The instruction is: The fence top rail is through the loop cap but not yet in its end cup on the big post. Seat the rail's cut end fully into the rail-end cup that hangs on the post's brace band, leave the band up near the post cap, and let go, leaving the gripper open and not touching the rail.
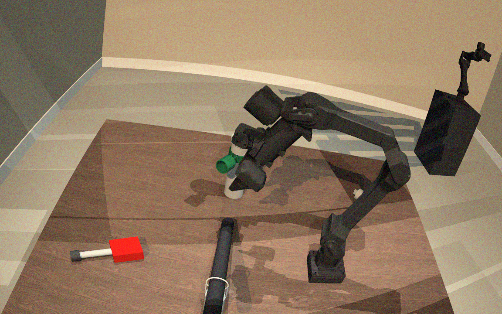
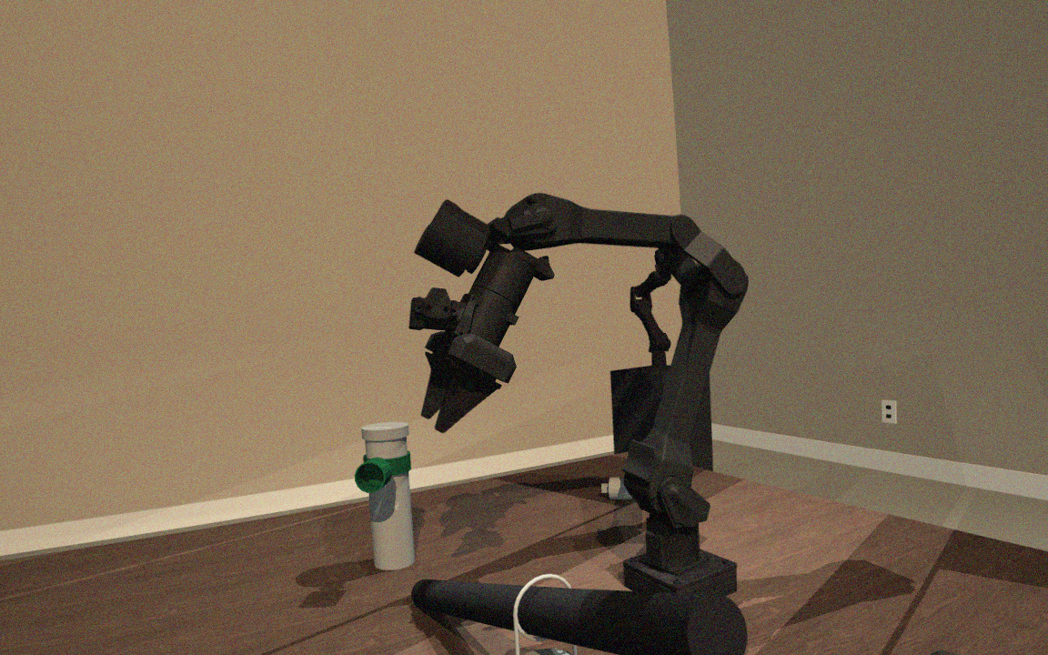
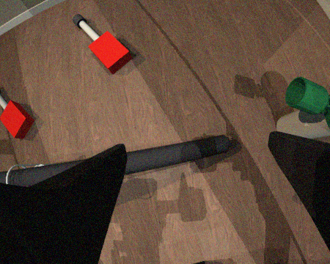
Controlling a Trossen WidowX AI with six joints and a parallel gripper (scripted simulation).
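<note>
Now: gripper tip 10 mm past the rail-end cup, 190 mm to the left of it and 90 mm above it. The rest, counted from my gripper tip: white fitting 490 mm behind, 240 mm to the right, 220 mm below.
</note>
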